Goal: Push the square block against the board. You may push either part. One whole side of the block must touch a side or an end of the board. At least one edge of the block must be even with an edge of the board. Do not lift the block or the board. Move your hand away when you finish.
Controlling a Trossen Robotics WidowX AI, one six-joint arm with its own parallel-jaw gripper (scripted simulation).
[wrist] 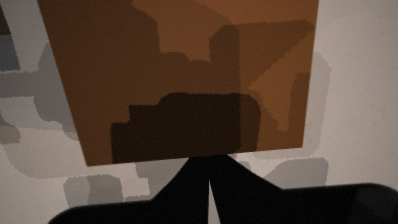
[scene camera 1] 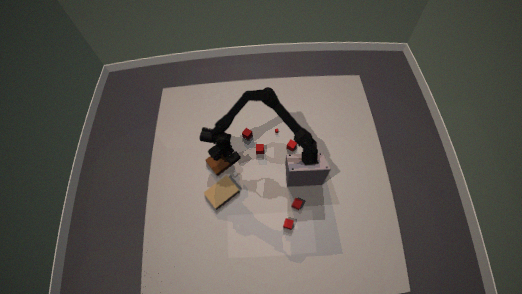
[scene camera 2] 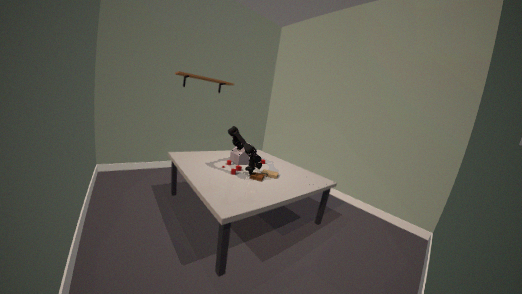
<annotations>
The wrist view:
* gripper: 206, 151
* brown square block: 139, 88
</annotations>
